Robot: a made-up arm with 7 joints.
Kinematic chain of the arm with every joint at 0, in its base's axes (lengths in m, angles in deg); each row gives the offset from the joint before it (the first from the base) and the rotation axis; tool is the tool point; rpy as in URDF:
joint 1: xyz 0 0 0.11 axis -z
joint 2: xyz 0 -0.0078 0.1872 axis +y
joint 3: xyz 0 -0.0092 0.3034 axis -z
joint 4: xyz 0 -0.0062 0.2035 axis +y
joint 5: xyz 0 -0.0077 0.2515 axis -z
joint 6: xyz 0 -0.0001 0.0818 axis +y
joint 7: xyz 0 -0.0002 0.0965 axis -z
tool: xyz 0 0 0 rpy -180 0 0
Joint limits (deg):
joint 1: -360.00..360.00
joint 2: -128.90..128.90
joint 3: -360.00..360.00
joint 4: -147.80..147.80
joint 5: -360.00..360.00
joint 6: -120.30..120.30
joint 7: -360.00..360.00
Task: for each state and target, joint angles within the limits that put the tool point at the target. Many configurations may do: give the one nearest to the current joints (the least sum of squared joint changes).
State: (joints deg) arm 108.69 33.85 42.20 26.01 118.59 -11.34 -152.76
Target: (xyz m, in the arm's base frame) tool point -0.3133 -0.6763 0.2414
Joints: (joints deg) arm 99.12 64.07 29.27 71.96 121.23 -21.41 -152.76
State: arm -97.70 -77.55 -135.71 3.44 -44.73 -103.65 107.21
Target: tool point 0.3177 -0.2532 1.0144
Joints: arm -128.52 -39.79 -128.17 -14.61 -39.94 -93.89 107.21
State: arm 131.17 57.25 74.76 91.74 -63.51 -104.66 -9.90
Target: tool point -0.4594 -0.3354 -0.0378
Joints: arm 112.92 107.47 41.16 88.48 -57.31 -102.06 -9.90
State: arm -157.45 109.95 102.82 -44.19 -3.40 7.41 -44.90
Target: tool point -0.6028 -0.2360 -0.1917
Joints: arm -170.14 123.79 107.76 -59.36 -3.50 4.20 -44.90
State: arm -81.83 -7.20 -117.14 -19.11 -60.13 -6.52 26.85
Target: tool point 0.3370 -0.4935 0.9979
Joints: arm -107.46 -43.41 -107.14 -22.96 -60.02 -2.08 26.85
